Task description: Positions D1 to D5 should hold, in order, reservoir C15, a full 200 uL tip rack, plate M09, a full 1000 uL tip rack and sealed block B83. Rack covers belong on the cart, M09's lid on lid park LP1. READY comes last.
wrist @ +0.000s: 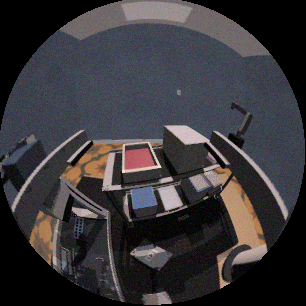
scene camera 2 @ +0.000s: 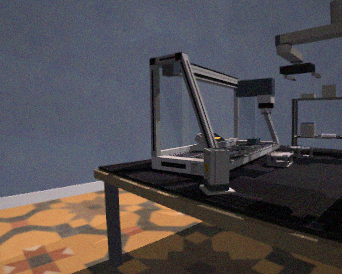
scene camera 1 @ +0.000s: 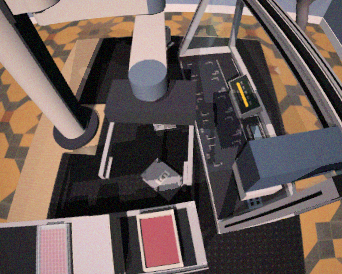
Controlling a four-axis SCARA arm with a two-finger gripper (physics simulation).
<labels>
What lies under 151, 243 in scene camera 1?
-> A red-topped tip rack.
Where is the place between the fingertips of my gripper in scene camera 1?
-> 144, 181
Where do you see a red-topped tip rack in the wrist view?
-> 139, 162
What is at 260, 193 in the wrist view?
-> My gripper.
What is my gripper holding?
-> Nothing.
</labels>
